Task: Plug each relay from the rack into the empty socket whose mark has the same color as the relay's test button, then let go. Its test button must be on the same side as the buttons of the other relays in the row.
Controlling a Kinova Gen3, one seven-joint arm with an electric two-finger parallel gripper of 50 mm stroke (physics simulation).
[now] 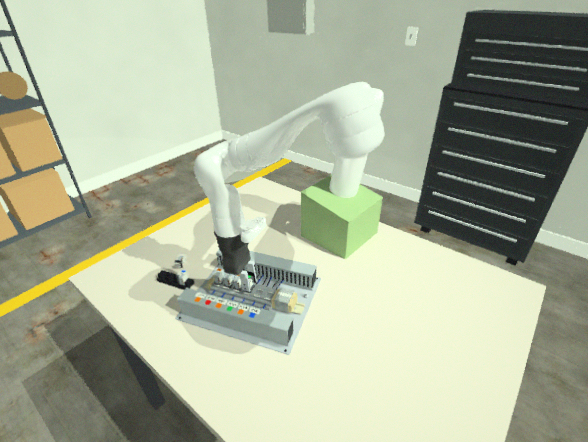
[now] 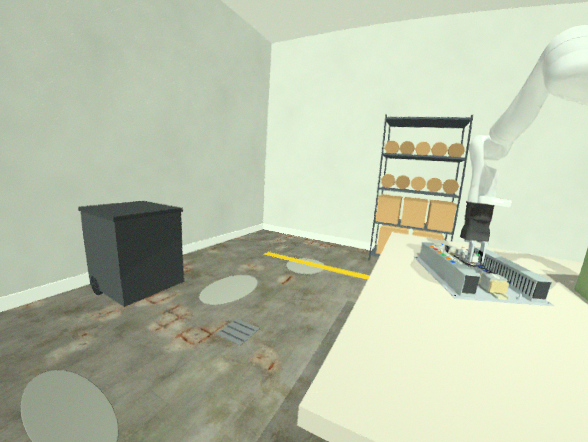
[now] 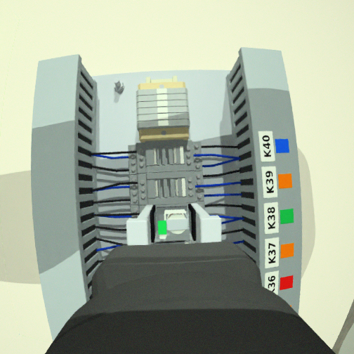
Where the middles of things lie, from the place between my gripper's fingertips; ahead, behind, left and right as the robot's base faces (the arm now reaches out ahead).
Right now the panel point(image 1: 298, 320) is 5 cm below my hand.
